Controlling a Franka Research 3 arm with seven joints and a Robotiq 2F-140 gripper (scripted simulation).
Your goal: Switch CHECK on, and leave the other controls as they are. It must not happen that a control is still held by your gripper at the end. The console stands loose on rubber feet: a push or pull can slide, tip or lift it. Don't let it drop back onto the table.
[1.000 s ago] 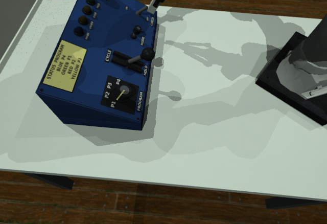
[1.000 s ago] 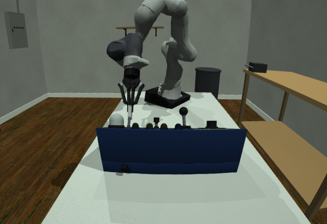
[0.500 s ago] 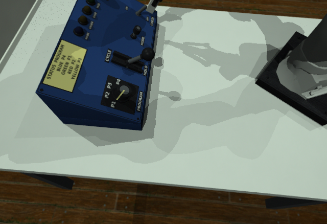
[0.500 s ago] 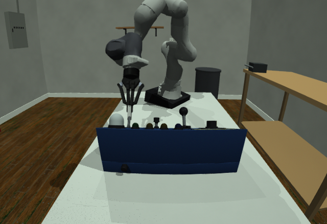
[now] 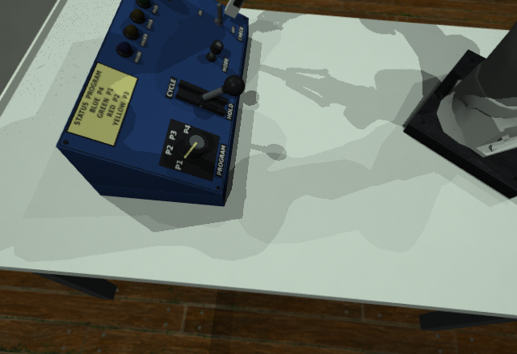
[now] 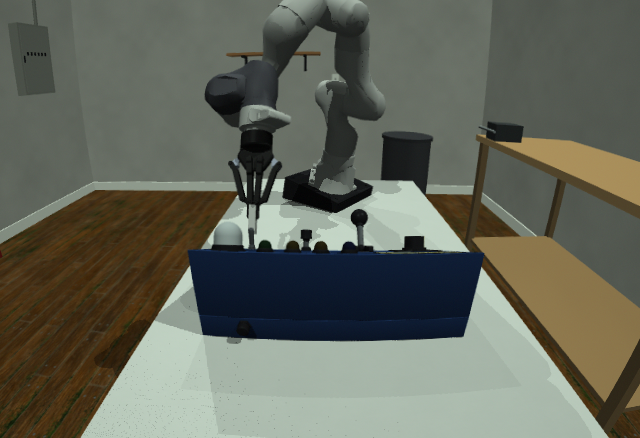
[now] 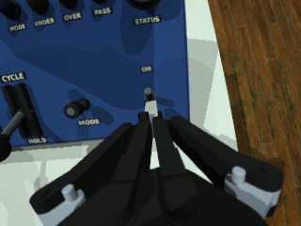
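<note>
Right now the check toggle is 40 mm ahead of my hand and 30 mm below it. From my hand the other things lie so: blue console: 100 mm ahead, 180 mm to the left, 60 mm below; hold lever: 40 mm ahead, 240 mm to the left, 30 mm below; mode knob: 50 mm ahead, 120 mm to the left, 30 mm below.
</note>
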